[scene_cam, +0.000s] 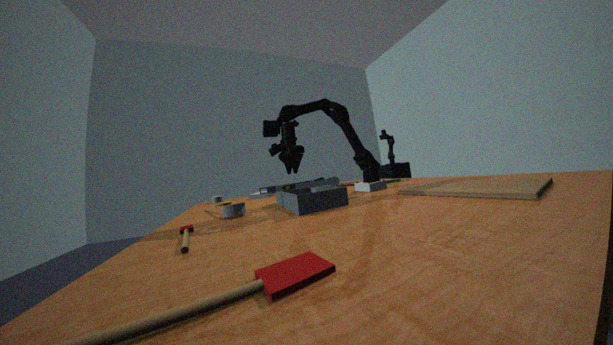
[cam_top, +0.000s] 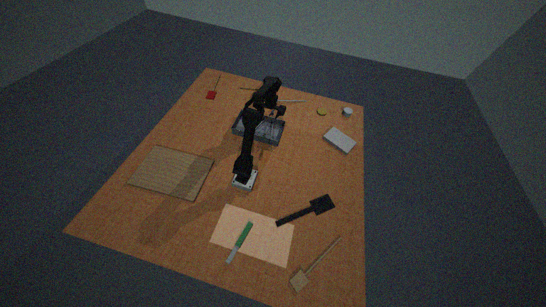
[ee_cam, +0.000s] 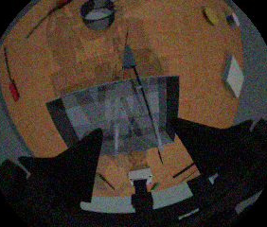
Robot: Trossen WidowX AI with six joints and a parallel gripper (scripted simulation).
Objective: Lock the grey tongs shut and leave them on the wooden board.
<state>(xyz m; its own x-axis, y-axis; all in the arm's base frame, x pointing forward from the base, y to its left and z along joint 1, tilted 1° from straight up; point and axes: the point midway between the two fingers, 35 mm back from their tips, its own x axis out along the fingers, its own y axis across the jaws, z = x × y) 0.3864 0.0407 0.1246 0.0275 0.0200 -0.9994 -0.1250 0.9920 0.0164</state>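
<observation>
The roasting tin lies 9 cm below my gripper tip, 4 cm to the left of it and 4 cm behind it. From my gripper tip the other things lie so: red spatula: 52 cm to the left, 15 cm ahead, 12 cm below; then yellow disc: 33 cm ahead, 28 cm to the right, 11 cm below; then black spatula: 42 cm to the right, 38 cm behind, 12 cm below.
</observation>
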